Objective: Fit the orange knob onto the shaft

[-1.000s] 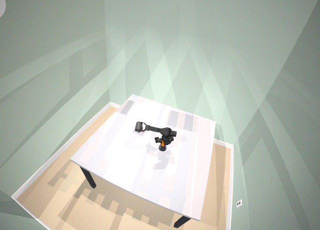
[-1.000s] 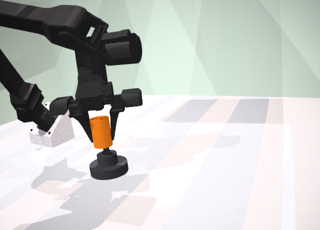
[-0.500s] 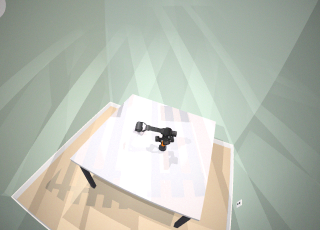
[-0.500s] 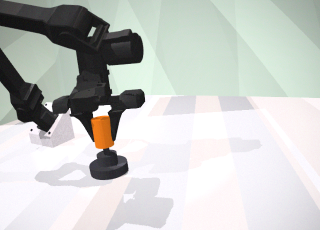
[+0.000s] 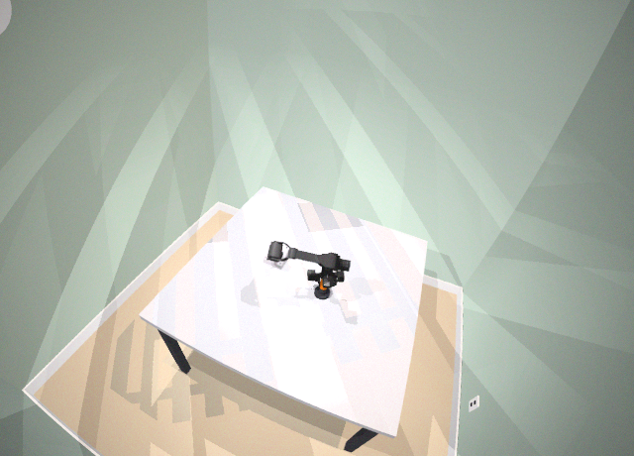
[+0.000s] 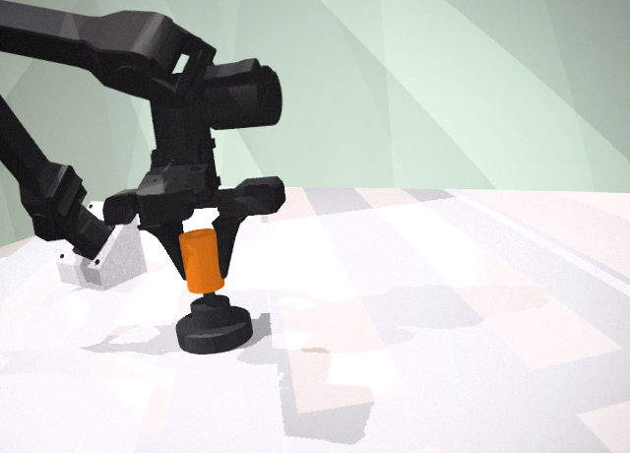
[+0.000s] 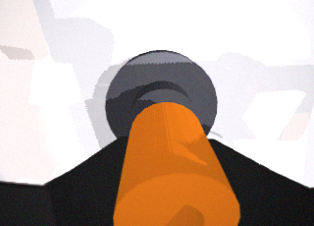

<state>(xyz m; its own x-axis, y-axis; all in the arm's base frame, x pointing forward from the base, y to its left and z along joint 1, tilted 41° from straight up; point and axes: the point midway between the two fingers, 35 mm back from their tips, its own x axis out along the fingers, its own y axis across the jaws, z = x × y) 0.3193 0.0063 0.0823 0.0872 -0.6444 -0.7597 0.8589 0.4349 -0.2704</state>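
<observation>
Now: gripper tip 2 cm below the orange knob. Also, from my gripper tip: dark round pedestal: 4 cm below.
</observation>
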